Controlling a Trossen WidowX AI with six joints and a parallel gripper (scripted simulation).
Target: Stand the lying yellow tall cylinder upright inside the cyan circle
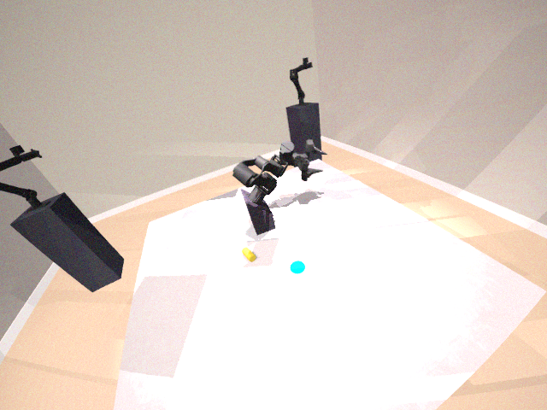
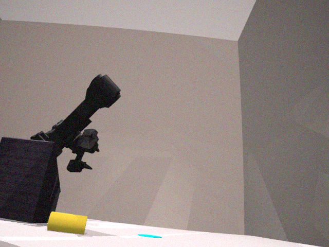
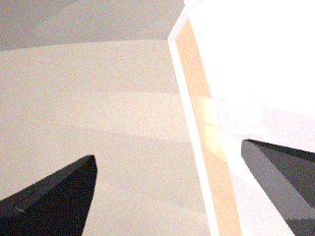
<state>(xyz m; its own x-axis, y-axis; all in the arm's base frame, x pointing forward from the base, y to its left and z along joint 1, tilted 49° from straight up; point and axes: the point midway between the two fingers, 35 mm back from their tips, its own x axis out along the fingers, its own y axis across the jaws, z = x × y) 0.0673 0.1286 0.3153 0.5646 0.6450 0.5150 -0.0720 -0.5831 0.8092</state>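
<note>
The yellow cylinder is 6 cm ahead of my gripper tip, 49 cm to the right of it and 23 cm below it. The rest, counted from my gripper tip: cyan circle 23 cm ahead, 35 cm to the right, 24 cm below.
</note>
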